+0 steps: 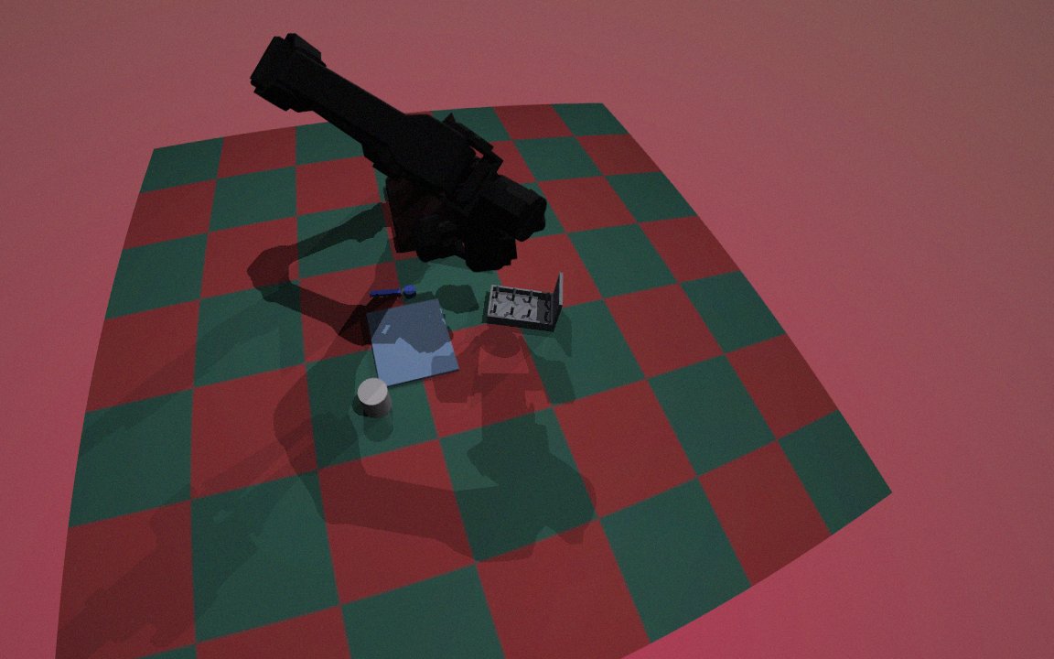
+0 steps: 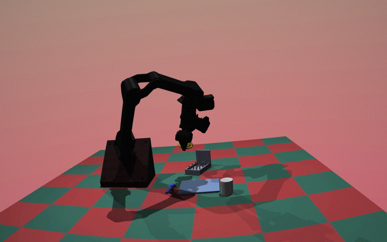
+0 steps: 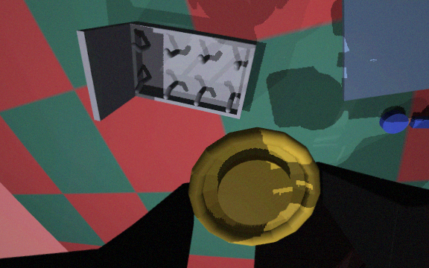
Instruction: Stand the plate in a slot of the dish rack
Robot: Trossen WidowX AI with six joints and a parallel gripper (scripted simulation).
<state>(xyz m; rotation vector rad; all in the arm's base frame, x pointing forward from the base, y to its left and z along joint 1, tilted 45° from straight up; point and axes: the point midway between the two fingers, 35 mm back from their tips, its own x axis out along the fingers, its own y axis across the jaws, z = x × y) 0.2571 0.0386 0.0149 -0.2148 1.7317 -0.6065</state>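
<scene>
Now: the grey dish rack 5 cm ahead of my gripper tip, 6 cm to the left of it and 11 cm below it. Also, from my gripper tip: blue spoon (6 cm behind, 14 cm to the right, 13 cm below); then yellow plate (1 cm above); then light blue mat (5 cm ahead, 15 cm to the right, 13 cm below).
</scene>
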